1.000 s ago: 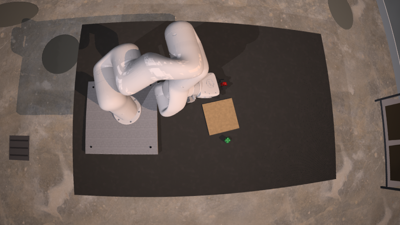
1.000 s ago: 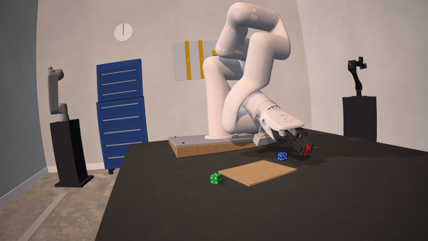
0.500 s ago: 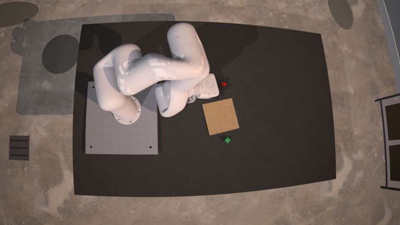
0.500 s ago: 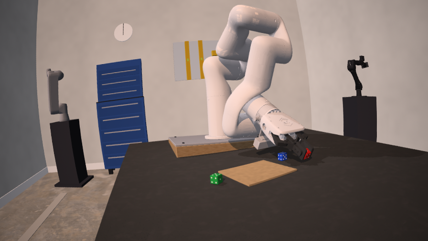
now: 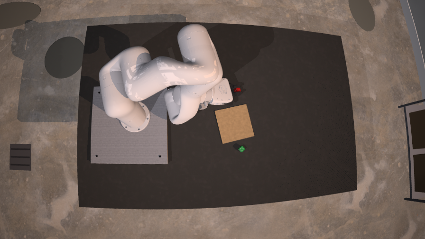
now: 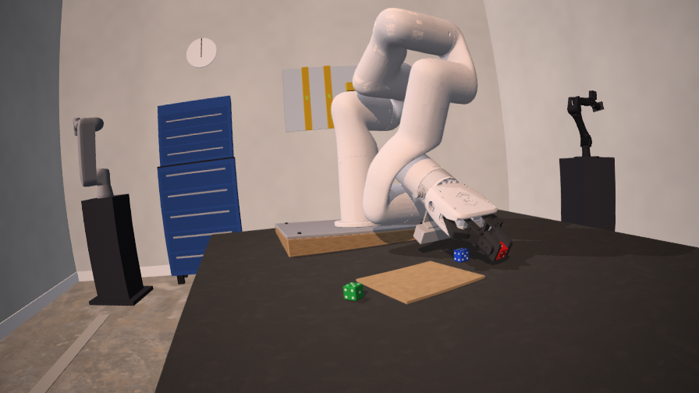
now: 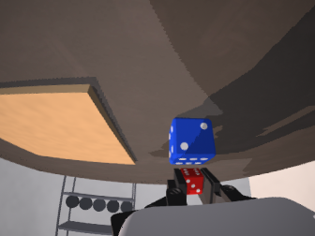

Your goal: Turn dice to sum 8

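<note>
The blue die is 60 mm behind my hand, 40 mm to the right of it and 20 mm below it. From my hand the other things lie so: tan mat (20 mm ahead, 130 mm to the right, 30 mm below); green die (60 mm ahead, 230 mm to the right, 20 mm below); red die (10 mm ahead, 10 mm below).
</note>
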